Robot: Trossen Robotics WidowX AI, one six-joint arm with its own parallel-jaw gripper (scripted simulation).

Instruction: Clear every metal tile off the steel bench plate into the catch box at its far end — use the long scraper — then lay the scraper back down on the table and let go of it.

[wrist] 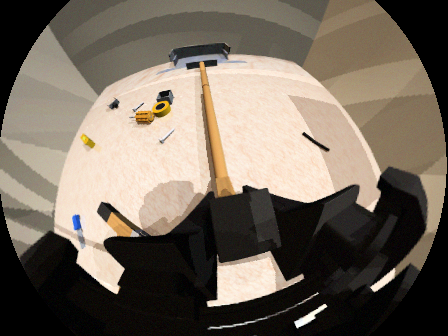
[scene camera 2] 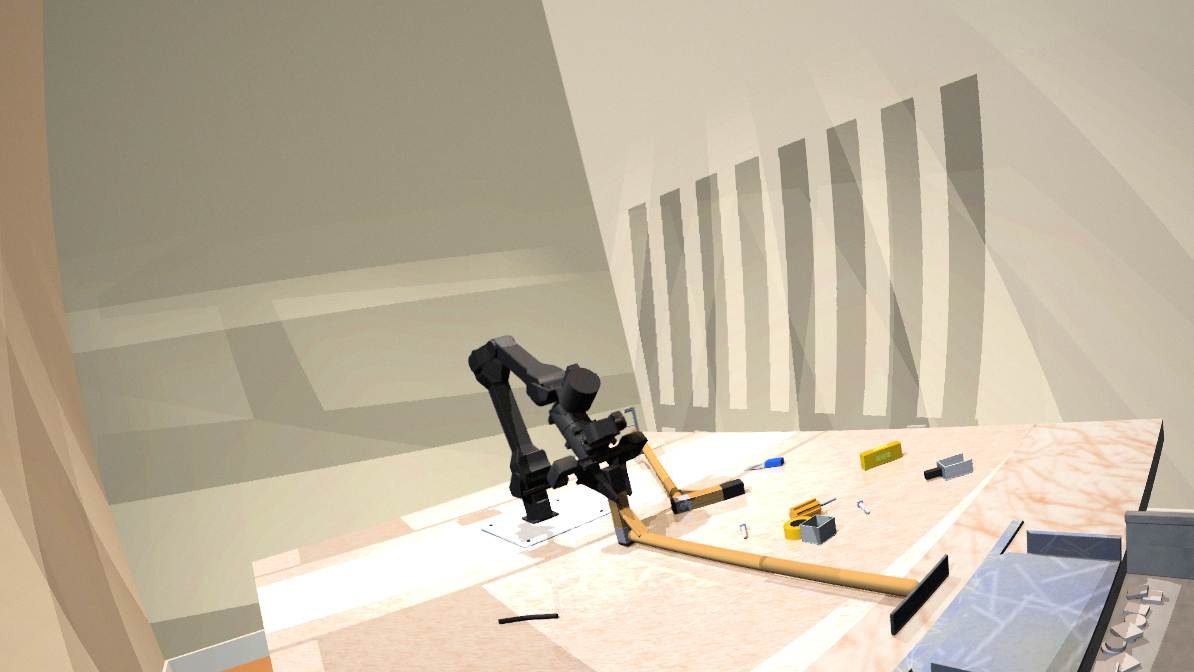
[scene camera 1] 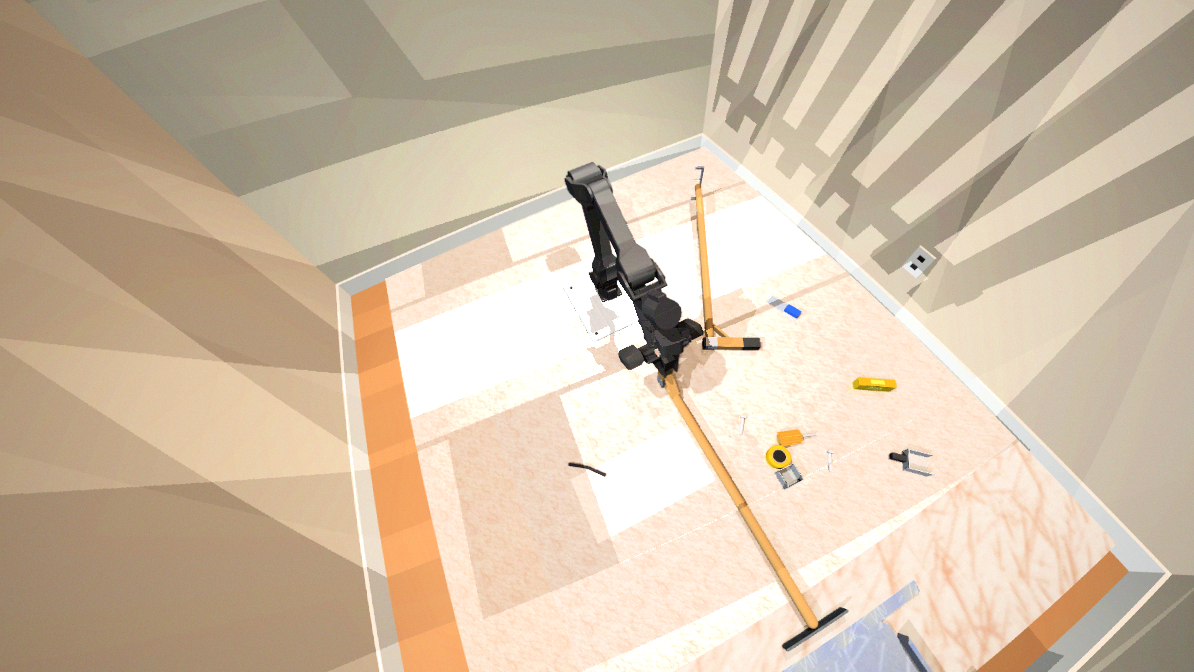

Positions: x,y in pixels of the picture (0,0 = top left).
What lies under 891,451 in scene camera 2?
A yellow level.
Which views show the long scraper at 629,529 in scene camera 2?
The wrist view, scene camera 2 and scene camera 1: all of them.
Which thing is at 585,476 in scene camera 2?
The gripper.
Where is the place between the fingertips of the gripper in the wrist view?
228,193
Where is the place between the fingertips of the gripper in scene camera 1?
670,374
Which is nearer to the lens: the long scraper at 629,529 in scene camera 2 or the grey box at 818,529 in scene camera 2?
The grey box.
